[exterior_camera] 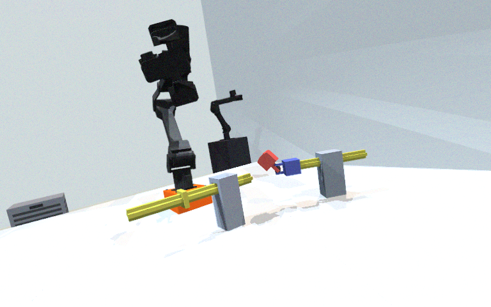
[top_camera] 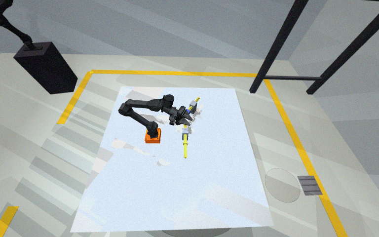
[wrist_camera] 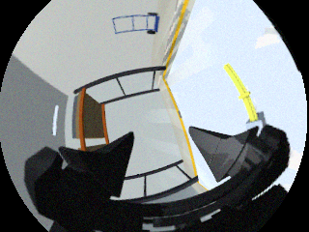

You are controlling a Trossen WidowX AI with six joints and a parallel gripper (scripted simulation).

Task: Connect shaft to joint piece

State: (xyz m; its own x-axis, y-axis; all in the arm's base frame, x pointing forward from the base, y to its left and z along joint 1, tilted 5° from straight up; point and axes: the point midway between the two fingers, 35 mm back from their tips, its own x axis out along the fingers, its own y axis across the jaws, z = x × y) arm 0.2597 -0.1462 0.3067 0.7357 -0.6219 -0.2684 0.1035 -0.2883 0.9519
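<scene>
Now: gripper tip 26 cm to the right of the red square joint piece and 26 cm above it.
</scene>
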